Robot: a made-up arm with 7 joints. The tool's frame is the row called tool.
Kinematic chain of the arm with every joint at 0, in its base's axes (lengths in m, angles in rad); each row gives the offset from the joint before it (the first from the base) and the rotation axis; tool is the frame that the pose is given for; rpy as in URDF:
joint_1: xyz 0 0 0.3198 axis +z
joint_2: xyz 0 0 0 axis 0 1 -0.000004
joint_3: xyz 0 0 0.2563 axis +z
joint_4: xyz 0.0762 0 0 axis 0 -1 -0.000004
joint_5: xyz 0.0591 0 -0.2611 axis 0 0.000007 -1
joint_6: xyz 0 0 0 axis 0 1 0.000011
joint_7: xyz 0.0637 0 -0.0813 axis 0 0.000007 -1
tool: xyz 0 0 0 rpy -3.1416 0 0
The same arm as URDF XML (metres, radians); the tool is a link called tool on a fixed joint. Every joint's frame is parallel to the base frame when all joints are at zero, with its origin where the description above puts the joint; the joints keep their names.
<robot name="arm">
<joint name="joint_1" type="continuous"><parent link="base"/><child link="link1"/><origin xyz="0 0 0.3198" rpy="0 0 0"/><axis xyz="0 0 1"/></joint>
<joint name="joint_2" type="continuous"><parent link="link1"/><child link="link2"/><origin xyz="0 0 0" rpy="0 0 0"/><axis xyz="0 1 0"/></joint>
<joint name="joint_3" type="continuous"><parent link="link2"/><child link="link3"/><origin xyz="0 0 0.2563" rpy="0 0 0"/><axis xyz="0 0 1"/></joint>
<joint name="joint_4" type="continuous"><parent link="link3"/><child link="link4"/><origin xyz="0.0762 0 0" rpy="0 0 0"/><axis xyz="0 -1 0"/></joint>
<joint name="joint_5" type="continuous"><parent link="link4"/><child link="link5"/><origin xyz="0.0591 0 -0.2611" rpy="0 0 0"/><axis xyz="0 0 -1"/></joint>
<joint name="joint_6" type="continuous"><parent link="link5"/><child link="link6"/><origin xyz="0 0 0" rpy="0 0 0"/><axis xyz="0 1 0"/></joint>
<joint name="joint_7" type="continuous"><parent link="link6"/><child link="link7"/><origin xyz="0.0637 0 -0.0813" rpy="0 0 0"/><axis xyz="0 0 -1"/></joint>
<joint name="tool_joint" type="fixed"><parent link="link7"/><child link="tool"/><origin xyz="0 0 0" rpy="3.1416 0 0"/></joint>
<link name="base"/>
<link name="link1"/>
<link name="link2"/>
<link name="link3"/>
<link name="link4"/>
<link name="link5"/>
<link name="link6"/>
<link name="link7"/>
<link name="tool"/>
</robot>

